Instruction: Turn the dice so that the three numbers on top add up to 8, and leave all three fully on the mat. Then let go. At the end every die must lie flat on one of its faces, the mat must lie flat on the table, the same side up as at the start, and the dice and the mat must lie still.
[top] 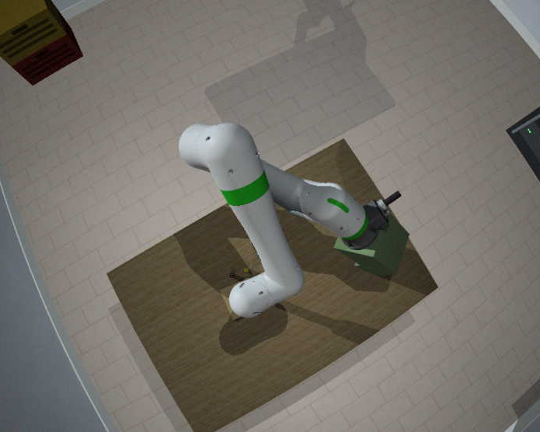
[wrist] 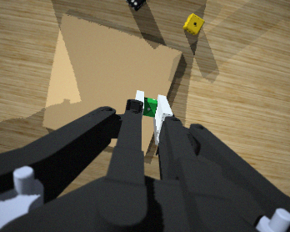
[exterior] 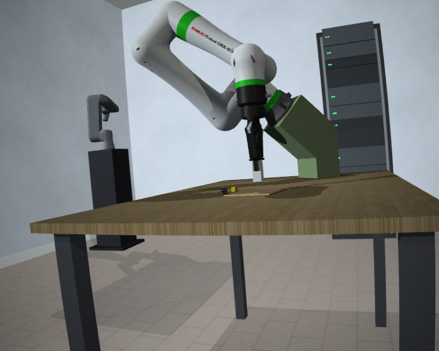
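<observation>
Right now the black die is 11 cm to the right of my hand, 6 cm below it and 3 cm ahead of it. The rest, counted from my hand: tan mat: 6 cm below, 5 cm ahead; yellow die: 9 cm to the right, 6 cm below, 4 cm behind; green die: 3 cm below.
</observation>
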